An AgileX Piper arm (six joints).
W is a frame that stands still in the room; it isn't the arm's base.
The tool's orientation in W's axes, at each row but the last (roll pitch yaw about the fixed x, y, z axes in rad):
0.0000 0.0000 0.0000
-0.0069 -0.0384 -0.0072
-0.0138 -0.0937 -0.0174
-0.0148 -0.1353 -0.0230
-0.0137 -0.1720 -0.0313
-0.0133 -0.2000 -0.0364
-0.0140 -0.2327 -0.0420
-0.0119 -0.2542 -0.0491
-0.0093 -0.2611 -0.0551
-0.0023 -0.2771 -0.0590
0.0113 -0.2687 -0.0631
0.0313 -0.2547 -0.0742
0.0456 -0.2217 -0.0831
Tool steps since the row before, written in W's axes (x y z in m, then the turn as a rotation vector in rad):
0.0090 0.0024 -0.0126 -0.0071 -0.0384 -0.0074
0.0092 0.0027 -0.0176 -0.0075 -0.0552 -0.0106
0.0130 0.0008 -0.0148 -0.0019 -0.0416 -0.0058
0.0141 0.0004 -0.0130 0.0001 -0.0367 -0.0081
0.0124 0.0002 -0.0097 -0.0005 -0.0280 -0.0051
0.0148 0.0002 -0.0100 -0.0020 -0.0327 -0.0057
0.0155 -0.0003 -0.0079 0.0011 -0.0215 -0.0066
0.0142 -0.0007 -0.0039 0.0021 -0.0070 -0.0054
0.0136 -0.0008 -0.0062 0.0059 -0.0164 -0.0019
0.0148 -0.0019 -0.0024 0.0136 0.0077 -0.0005
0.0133 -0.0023 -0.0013 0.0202 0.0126 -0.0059
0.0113 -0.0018 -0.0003 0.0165 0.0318 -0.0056
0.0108 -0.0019 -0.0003 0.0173 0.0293 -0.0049
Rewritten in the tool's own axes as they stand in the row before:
0.0090 0.0024 -0.0126 -0.0071 -0.0384 -0.0074
0.0085 0.0029 -0.0179 -0.0075 -0.0552 -0.0107
0.0115 0.0012 -0.0159 -0.0017 -0.0415 -0.0062
0.0122 0.0009 -0.0148 -0.0002 -0.0366 -0.0087
0.0105 0.0007 -0.0117 -0.0005 -0.0279 -0.0055
0.0125 0.0009 -0.0127 -0.0019 -0.0327 -0.0059
0.0133 0.0005 -0.0113 0.0004 -0.0213 -0.0072
0.0128 0.0001 -0.0073 0.0010 -0.0068 -0.0059
0.0116 0.0000 -0.0095 0.0061 -0.0160 -0.0037
0.0137 -0.0010 -0.0064 0.0125 0.0085 -0.0041
0.0126 -0.0015 -0.0048 0.0171 0.0137 -0.0110
0.0110 -0.0011 -0.0031 0.0122 0.0326 -0.0100
0.0106 -0.0011 -0.0026 0.0134 0.0302 -0.0094

